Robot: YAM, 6 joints.
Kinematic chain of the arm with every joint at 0, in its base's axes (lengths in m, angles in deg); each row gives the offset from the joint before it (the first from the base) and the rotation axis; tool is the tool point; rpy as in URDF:
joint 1: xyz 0 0 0.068 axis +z
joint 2: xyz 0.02 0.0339 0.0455 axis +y
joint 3: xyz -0.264 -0.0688 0 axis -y
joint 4: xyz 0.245 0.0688 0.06 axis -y
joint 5: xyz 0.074 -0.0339 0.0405 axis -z
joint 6: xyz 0.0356 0 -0.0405 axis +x
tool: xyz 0 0 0 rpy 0 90 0
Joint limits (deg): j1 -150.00..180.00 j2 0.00..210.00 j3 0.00..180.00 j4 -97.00..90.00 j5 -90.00..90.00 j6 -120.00..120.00
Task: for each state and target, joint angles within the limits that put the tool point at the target. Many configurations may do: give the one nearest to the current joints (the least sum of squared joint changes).
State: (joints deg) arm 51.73 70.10 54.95 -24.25 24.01 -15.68
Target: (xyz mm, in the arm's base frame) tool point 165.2 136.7 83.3
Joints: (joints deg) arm 43.41 94.11 32.49 -25.28 23.53 -15.68
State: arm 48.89 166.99 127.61 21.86 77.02 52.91
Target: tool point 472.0 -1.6 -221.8
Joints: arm 3.97 193.46 123.46 20.04 74.13 52.91
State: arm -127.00 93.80 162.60 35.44 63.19 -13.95
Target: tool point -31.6 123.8 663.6
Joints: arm -91.27 88.72 180.00 58.05 74.65 -13.95
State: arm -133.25 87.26 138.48 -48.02 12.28 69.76
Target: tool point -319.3 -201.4 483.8
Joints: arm -146.52 103.65 128.85 -49.57 13.28 69.76
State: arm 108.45 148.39 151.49 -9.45 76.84 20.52
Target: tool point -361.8 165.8 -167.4
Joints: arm 160.38 176.03 102.37 -25.75 76.91 20.52
